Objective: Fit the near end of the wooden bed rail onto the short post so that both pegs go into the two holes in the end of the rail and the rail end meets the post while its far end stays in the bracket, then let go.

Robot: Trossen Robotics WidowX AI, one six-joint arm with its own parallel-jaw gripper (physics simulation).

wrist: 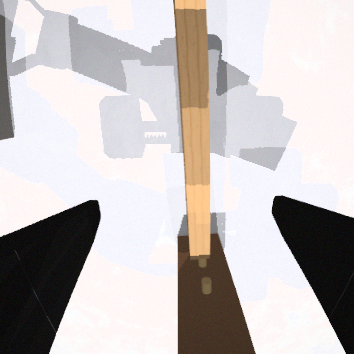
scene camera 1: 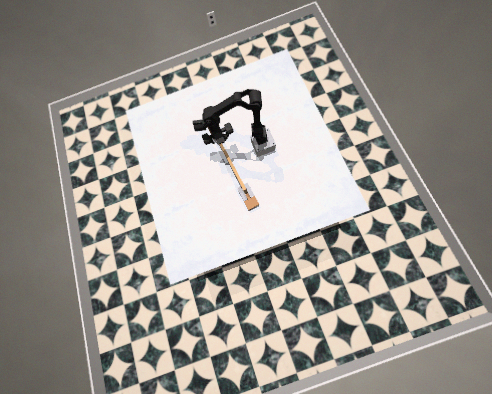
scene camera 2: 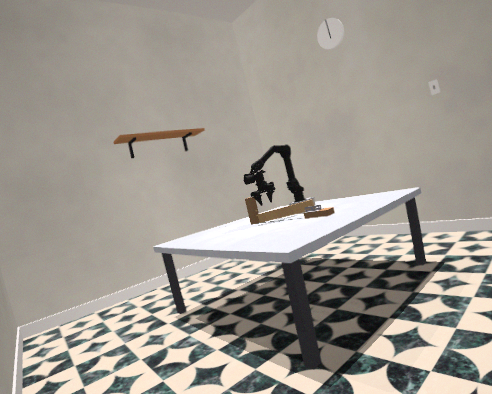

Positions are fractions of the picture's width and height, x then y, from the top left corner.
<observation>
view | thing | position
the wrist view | my gripper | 0.53, 0.58
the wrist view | wooden bed rail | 0.54, 0.09
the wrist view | post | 0.61, 0.89
</observation>
